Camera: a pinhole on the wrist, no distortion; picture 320 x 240 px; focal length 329.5 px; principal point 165.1 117.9 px. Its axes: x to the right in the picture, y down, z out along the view. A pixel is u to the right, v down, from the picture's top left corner.
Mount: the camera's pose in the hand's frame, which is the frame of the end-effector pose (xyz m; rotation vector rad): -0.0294 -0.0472 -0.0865 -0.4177 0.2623 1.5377
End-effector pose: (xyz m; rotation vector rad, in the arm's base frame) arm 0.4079 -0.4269 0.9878 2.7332 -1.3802 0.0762
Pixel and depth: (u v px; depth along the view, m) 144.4 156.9 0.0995
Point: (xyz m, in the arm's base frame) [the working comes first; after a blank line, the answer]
In the camera's frame: -0.0063 0.0118 0.0995

0.3869 -0.3800 0.9784
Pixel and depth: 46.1 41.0 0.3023
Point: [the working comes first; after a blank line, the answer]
In the camera's frame: -0.1092 -0.0706 0.3023

0.4302 -0.4457 0.7497
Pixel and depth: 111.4 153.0 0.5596
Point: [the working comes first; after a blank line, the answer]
In the camera's frame: -0.0912 0.0596 0.5596

0.2426 -0.4147 0.5322
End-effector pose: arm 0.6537 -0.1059 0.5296 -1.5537 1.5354 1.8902
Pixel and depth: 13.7 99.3 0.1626
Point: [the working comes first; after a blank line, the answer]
In the camera's frame: -0.0747 -0.0092 0.1626

0.6508 0.0041 0.5235
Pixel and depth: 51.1 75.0 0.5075
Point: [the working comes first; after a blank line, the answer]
In the camera's frame: -0.1756 -0.0661 0.5075

0.4019 0.2674 0.4906
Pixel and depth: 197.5 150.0 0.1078
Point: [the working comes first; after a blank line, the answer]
In the camera's frame: 0.0106 0.0105 0.1078

0.6651 -0.0848 0.5742
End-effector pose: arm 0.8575 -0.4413 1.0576 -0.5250 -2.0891 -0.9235
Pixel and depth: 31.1 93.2 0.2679
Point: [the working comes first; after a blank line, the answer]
In the camera's frame: -0.1089 -0.0201 0.2679

0.7608 -0.3115 0.9253
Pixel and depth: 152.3 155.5 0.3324
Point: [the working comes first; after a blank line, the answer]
In the camera's frame: -0.0129 0.0379 0.3324

0.8628 -0.2319 0.9209
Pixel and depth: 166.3 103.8 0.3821
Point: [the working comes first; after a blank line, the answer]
In the camera's frame: 0.0014 -0.0164 0.3821

0.8324 -0.1731 0.9561
